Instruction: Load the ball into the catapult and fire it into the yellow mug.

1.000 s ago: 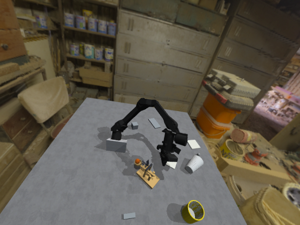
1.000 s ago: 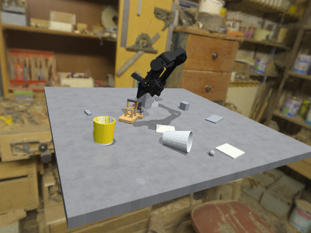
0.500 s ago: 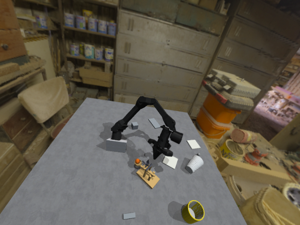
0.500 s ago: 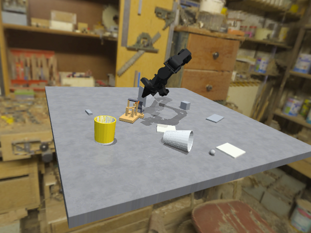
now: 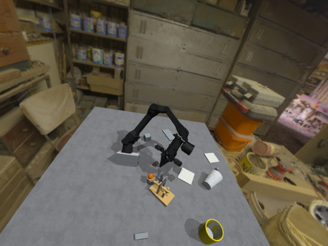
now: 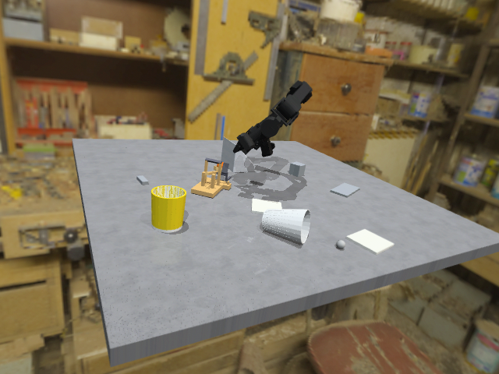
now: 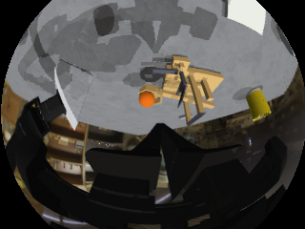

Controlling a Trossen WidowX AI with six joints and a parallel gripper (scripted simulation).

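Right now the small orange ball is 7 cm below my gripper tip, 4 cm behind it and 3 cm to the right of it. Round my gripper tip: small grey block 31 cm to the right, 12 cm below, 4 cm behind; grey cube 36 cm to the left, 12 cm behind, 11 cm below; wooden catapult 8 cm below, 6 cm to the right, 2 cm ahead.
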